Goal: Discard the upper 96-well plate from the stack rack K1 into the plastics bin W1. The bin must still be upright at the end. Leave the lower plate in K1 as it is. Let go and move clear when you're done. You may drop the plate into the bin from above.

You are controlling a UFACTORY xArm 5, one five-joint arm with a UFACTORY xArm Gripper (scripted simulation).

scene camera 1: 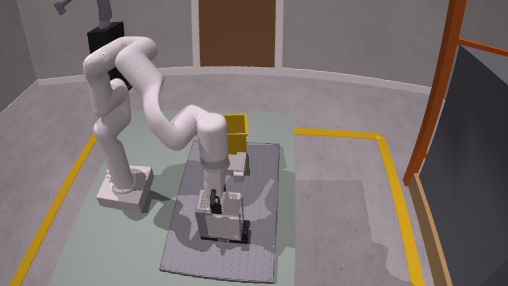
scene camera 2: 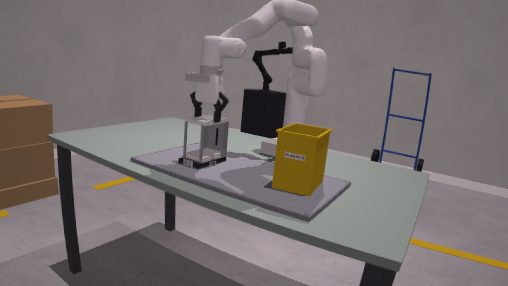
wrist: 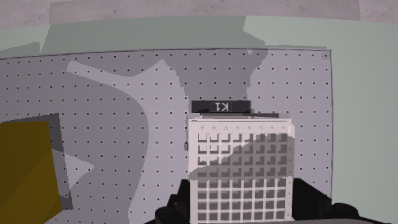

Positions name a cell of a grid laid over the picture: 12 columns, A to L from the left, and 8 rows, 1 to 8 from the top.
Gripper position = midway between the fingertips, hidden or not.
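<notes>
Yellow plastics bin (scene camera 1: F4). Gripper (scene camera 2: E4). Wrist view too: gripper (wrist: H8).
</notes>
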